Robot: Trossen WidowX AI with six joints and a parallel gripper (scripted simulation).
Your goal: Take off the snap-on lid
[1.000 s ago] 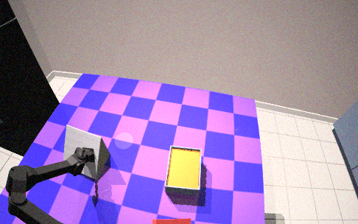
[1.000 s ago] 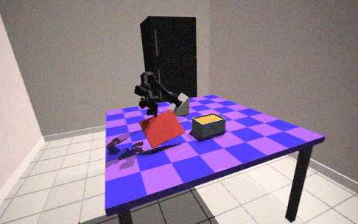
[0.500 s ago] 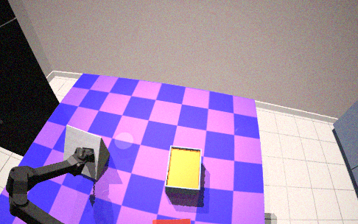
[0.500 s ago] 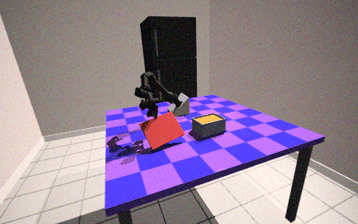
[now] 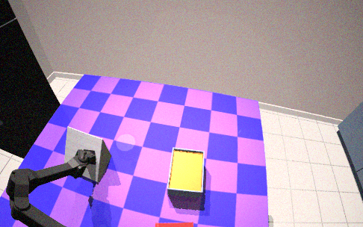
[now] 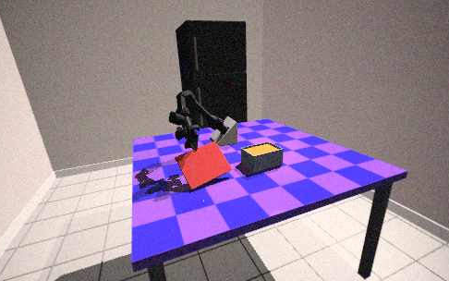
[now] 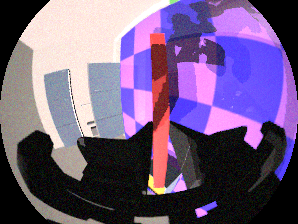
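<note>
Right now my gripper tip is 6 cm short of the red lid, 2 cm to the right of it and 5 cm above it. The rest, counted from my gripper tip: storage box: 7 cm ahead, 36 cm to the left, 9 cm below.
</note>
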